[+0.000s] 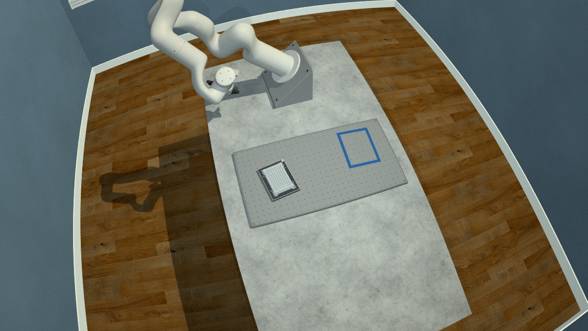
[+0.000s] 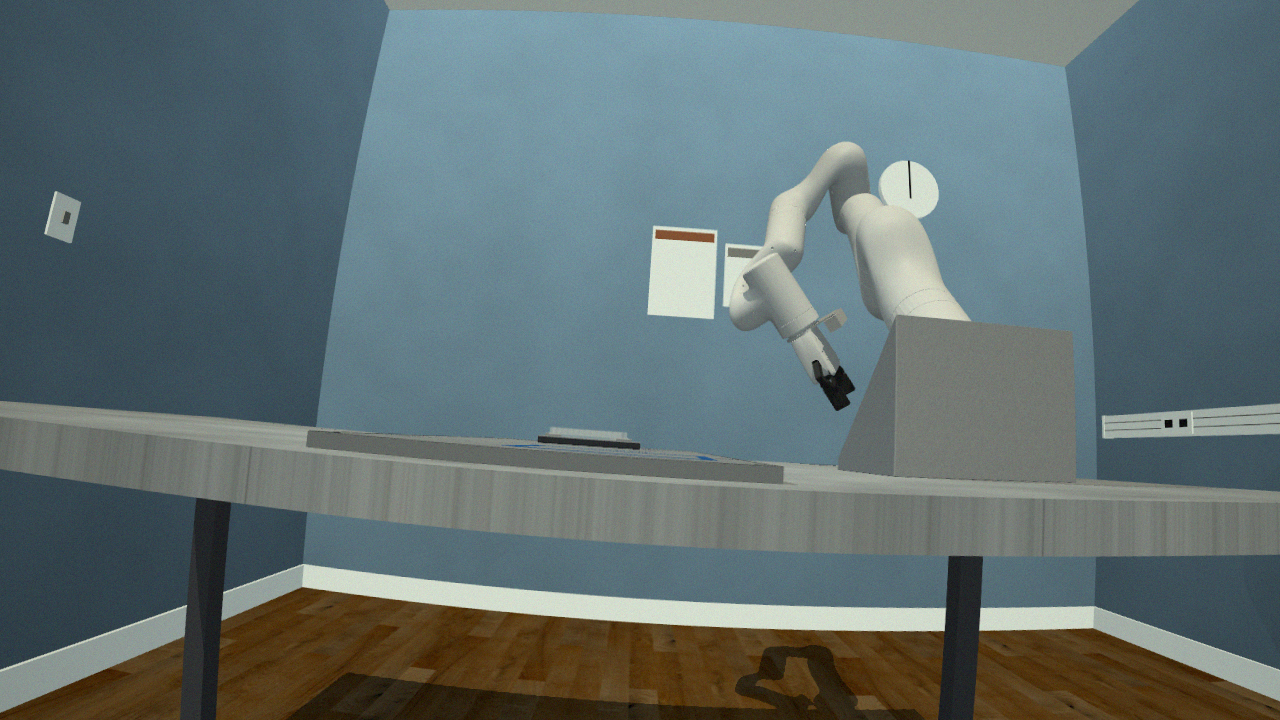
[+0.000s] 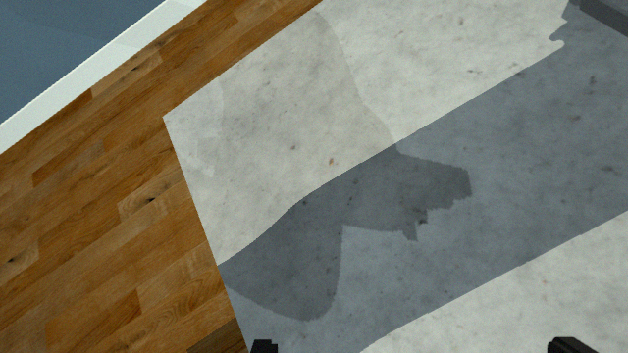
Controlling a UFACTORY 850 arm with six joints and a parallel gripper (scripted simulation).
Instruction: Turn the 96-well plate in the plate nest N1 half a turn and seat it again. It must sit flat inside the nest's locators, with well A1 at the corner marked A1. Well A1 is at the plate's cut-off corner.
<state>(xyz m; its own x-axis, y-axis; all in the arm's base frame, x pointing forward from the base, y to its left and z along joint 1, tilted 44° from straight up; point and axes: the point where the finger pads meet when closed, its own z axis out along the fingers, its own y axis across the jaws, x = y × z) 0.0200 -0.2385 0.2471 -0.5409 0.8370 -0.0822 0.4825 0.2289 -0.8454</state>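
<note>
Right now the 96-well plate is 51 cm ahead of my hand, 7 cm to the left of it and 11 cm below it. Also, from my hand: dark plate nest 51 cm ahead, 7 cm to the left, 12 cm below.
</note>
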